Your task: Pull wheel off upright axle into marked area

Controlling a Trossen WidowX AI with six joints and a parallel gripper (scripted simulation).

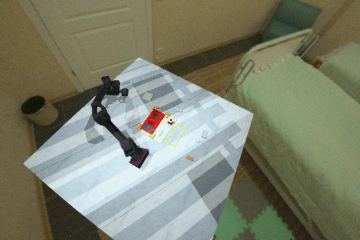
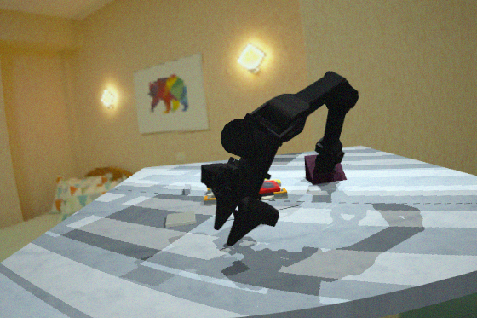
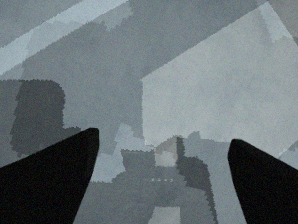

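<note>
My gripper tip is now 190 mm to the left of the flat pale tile, 120 mm short of it and 30 mm above it.
</note>
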